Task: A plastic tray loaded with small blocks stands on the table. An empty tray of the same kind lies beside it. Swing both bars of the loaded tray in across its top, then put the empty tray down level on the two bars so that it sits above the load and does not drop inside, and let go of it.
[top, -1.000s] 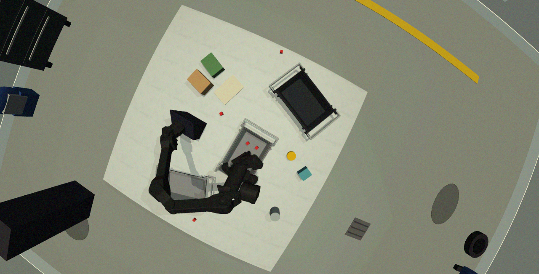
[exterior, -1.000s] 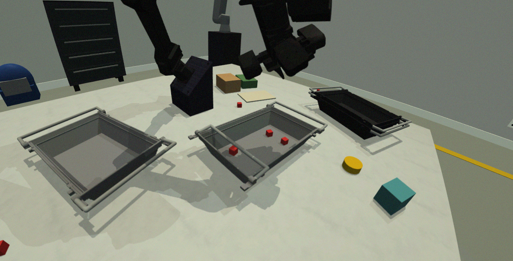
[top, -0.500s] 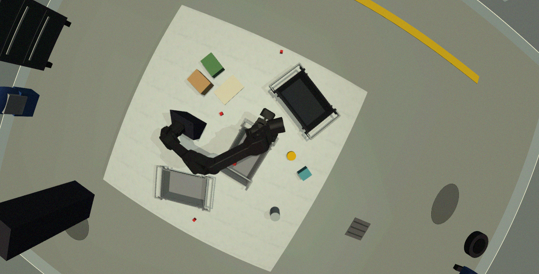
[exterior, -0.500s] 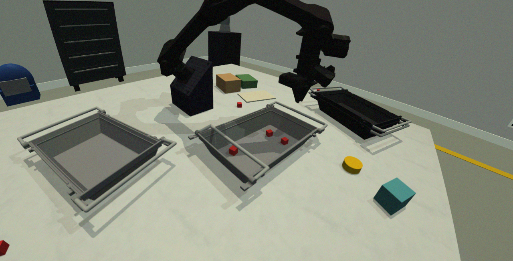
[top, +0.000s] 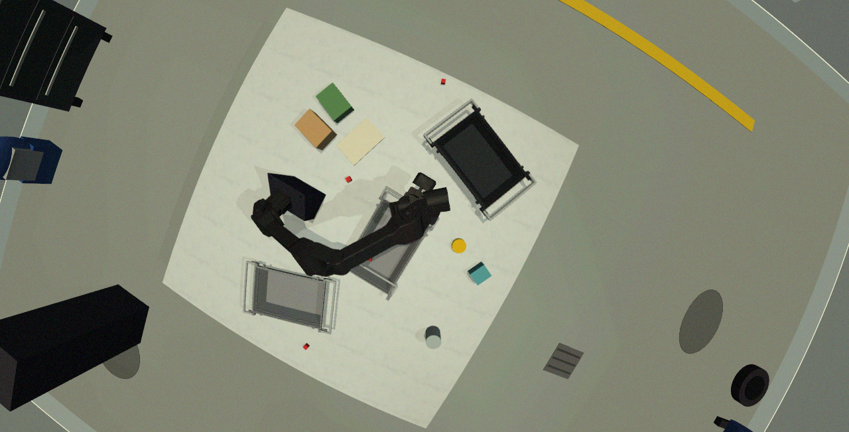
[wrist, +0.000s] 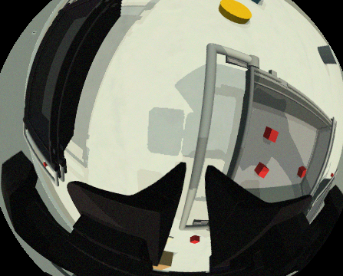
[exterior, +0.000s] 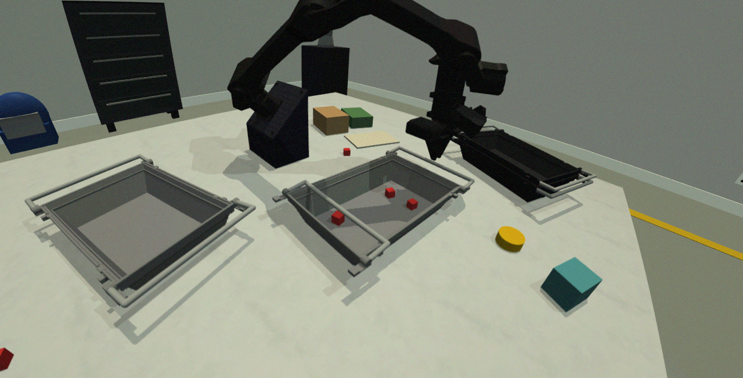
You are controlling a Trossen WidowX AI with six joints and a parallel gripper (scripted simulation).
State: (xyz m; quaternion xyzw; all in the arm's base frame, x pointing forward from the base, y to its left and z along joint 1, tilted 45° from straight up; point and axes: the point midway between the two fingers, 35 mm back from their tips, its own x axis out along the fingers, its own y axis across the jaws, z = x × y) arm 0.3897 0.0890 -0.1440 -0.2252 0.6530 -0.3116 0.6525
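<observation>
My gripper tip is now 27 cm past the grey tray, 51 cm to the left of it and 3 cm above it. From my gripper tip the other things lie so: cream block (27 cm behind, 12 cm to the left, 7 cm below); red block (6 cm behind, 25 cm to the right, 6 cm below); yellow disc (21 cm ahead, 7 cm to the right, 6 cm below).
</observation>
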